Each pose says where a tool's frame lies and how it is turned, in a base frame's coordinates. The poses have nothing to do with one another.
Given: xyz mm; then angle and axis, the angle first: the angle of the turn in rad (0 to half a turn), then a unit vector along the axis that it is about.
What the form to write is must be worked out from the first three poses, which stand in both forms.
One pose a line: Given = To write
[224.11 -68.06 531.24 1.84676 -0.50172 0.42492 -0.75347] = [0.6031 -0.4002 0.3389 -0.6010 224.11 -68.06 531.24]
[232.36 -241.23 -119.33 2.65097 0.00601 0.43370 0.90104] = [0.2429 0.0058 0.4207 0.8741 232.36 -241.23 -119.33]
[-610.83 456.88 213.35 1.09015 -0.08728 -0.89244 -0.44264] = [0.8551 -0.0453 -0.4627 -0.2295 -610.83 456.88 213.35]
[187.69 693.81 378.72 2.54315 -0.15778 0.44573 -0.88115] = [0.2948 -0.1508 0.4259 -0.8420 187.69 693.81 378.72]
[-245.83 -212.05 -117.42 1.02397 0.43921 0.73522 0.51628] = [0.8718 0.2152 0.3602 0.2529 -245.83 -212.05 -117.42]
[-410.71 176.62 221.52 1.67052 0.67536 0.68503 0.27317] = [0.6710 0.5008 0.5079 0.2025 -410.71 176.62 221.52]
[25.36 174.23 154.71 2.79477 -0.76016 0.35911 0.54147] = [0.1725 -0.7488 0.3537 0.5334 25.36 174.23 154.71]
